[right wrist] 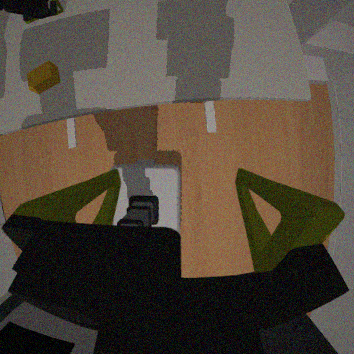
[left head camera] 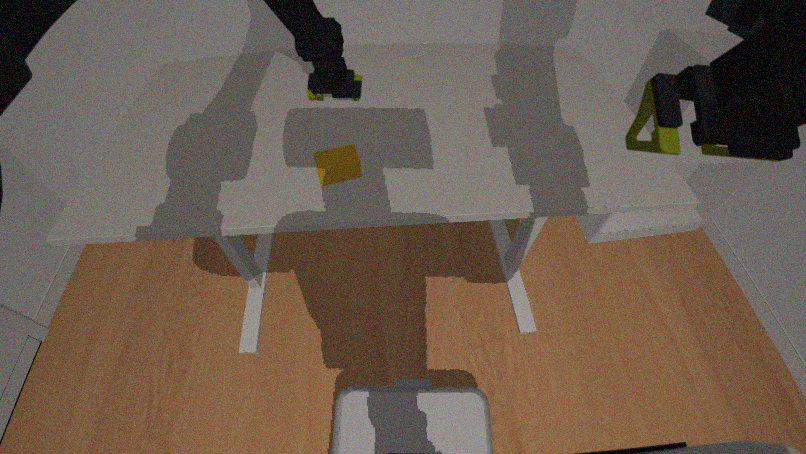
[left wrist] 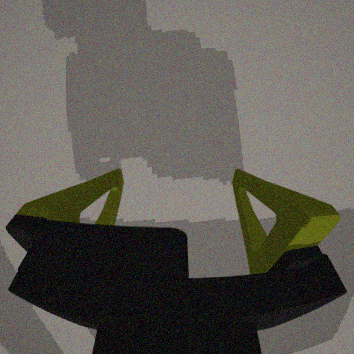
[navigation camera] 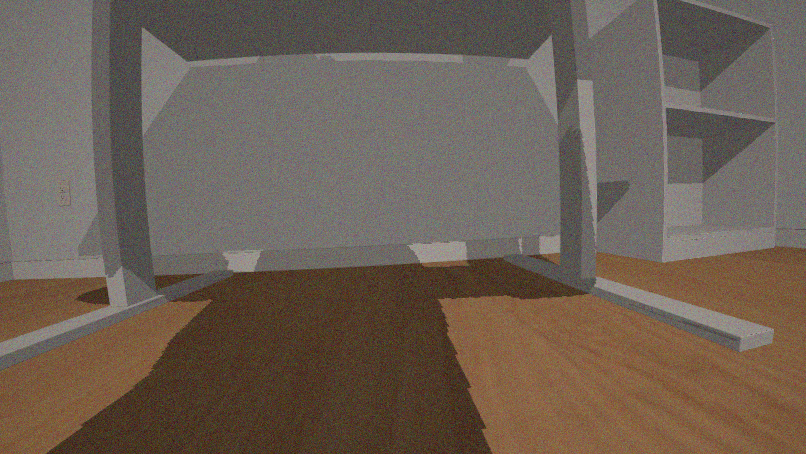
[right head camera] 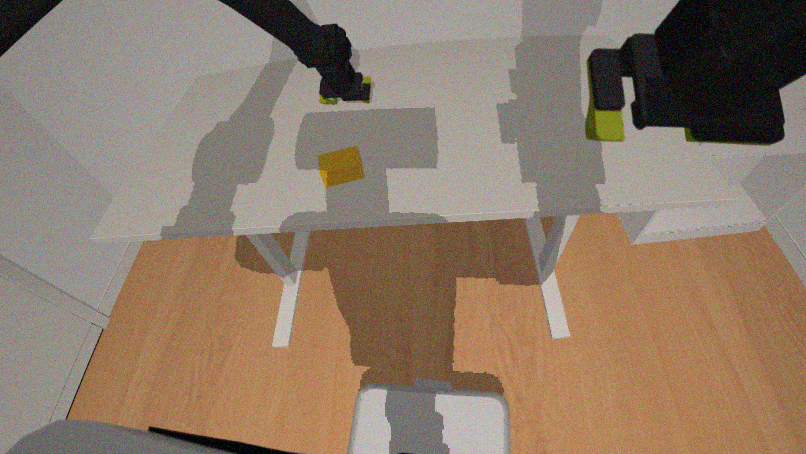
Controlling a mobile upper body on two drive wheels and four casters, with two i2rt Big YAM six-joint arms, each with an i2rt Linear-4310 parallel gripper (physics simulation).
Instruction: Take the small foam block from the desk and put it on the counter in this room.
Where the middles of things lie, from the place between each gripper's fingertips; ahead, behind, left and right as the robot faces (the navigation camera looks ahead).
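The yellow foam block (left head camera: 335, 165) sits 42 cm to the left of my right hand, 27 cm ahead of it and 31 cm below it.
As for my left hand, the yellow foam block is 40 mm to the right of it and 280 mm behind it, and I find the block 20 mm above that hand.
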